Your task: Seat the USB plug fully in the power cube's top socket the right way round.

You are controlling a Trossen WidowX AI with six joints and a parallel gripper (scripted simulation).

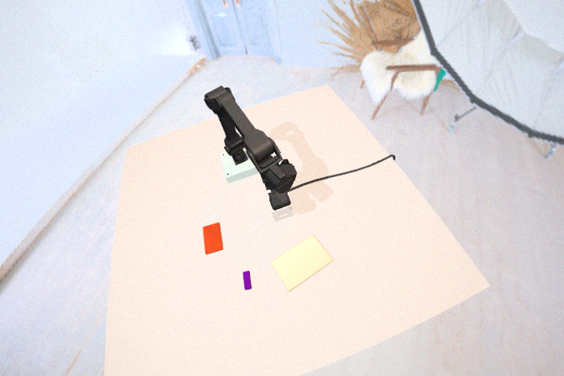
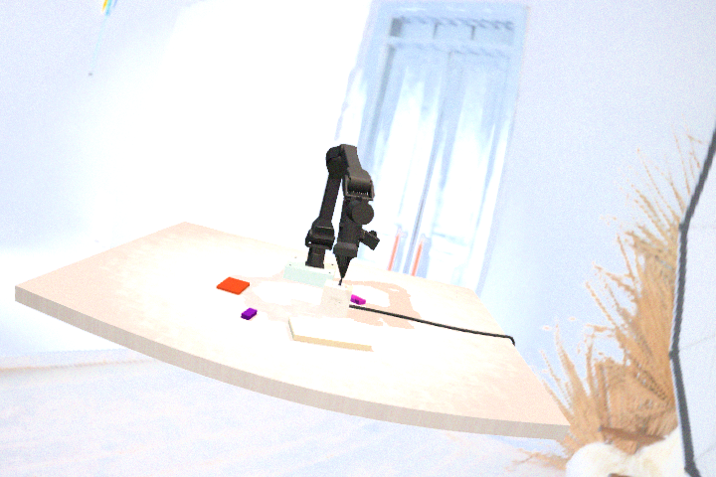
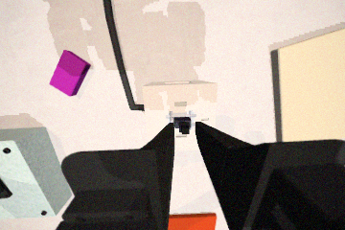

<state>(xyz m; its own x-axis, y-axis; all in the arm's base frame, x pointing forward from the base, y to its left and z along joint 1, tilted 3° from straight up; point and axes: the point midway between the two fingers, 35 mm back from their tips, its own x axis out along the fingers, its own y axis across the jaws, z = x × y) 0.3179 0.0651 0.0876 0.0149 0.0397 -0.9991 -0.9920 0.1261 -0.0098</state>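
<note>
The silver USB plug lies 10 mm below my gripper tip. Round my gripper tip: orange card (290 mm to the right, 100 mm below, 20 mm behind); cream pad (220 mm ahead, 90 mm below, 30 mm to the right); purple block (150 mm behind, 100 mm below, 70 mm to the left).
</note>
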